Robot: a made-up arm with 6 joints. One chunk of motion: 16 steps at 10 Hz.
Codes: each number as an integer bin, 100 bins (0 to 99) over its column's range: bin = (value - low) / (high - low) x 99, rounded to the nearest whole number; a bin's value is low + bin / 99 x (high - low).
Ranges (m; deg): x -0.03..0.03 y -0.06..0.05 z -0.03..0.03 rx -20..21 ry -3..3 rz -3..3
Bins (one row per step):
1: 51 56 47 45 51 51
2: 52 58 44 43 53 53
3: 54 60 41 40 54 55
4: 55 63 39 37 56 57
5: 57 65 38 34 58 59
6: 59 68 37 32 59 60
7: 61 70 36 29 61 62
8: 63 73 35 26 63 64
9: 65 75 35 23 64 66
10: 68 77 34 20 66 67
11: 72 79 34 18 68 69
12: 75 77 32 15 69 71
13: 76 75 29 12 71 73
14: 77 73 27 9 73 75
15: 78 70 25 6 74 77
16: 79 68 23 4 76 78
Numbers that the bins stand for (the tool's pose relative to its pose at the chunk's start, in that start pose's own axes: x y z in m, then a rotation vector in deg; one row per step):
1: 0.0009 0.0022 -0.0015 -1.36 0.09 0.09
2: 0.0015 0.0044 -0.0033 -2.19 0.21 0.21
3: 0.0027 0.0067 -0.0052 -3.43 0.27 0.33
4: 0.0033 0.0100 -0.0064 -4.68 0.39 0.45
5: 0.0045 0.0122 -0.0070 -5.92 0.52 0.58
6: 0.0058 0.0156 -0.0076 -6.75 0.58 0.64
7: 0.0070 0.0178 -0.0082 -7.99 0.70 0.76
8: 0.0082 0.0211 -0.0088 -9.23 0.82 0.88
9: 0.0094 0.0233 -0.0088 -10.47 0.88 1.00
10: 0.0112 0.0256 -0.0094 -11.72 1.00 1.06
11: 0.0136 0.0278 -0.0094 -12.55 1.12 1.18
12: 0.0155 0.0256 -0.0106 -13.79 1.18 1.30
13: 0.0161 0.0233 -0.0124 -15.03 1.30 1.42
14: 0.0167 0.0211 -0.0136 -16.27 1.42 1.55
15: 0.0173 0.0178 -0.0148 -17.52 1.48 1.67
16: 0.0179 0.0156 -0.0161 -18.34 1.61 1.73

